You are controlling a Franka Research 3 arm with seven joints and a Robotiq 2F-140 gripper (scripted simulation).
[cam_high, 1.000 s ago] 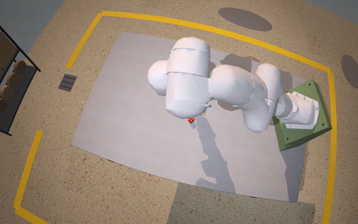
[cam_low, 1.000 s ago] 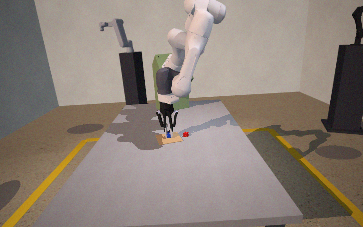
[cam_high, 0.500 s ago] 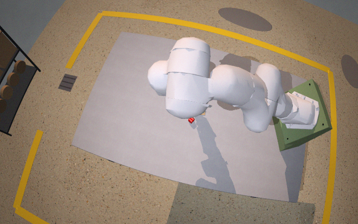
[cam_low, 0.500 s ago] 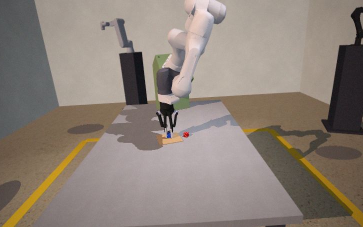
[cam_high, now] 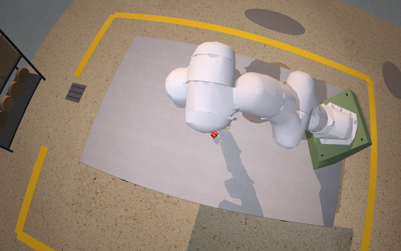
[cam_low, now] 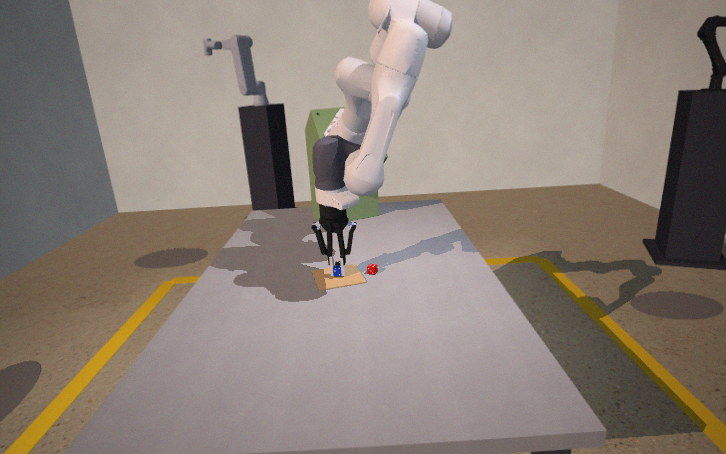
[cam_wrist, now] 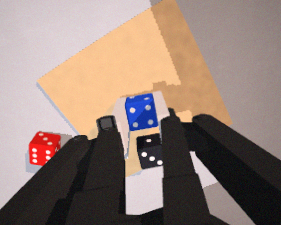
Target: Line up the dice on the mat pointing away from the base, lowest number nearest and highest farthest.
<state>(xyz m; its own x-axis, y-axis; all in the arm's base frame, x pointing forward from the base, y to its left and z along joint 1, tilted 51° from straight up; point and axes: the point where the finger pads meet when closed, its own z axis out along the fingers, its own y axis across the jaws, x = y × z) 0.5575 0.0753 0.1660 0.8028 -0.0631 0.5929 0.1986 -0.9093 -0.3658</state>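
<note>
My gripper is now 20 mm above the blue die. Also, from my hand: red die (60 mm behind, 90 mm to the left, 30 mm below); then tan mat (40 mm below); then black die (50 mm behind, 20 mm to the right, 30 mm below).
</note>
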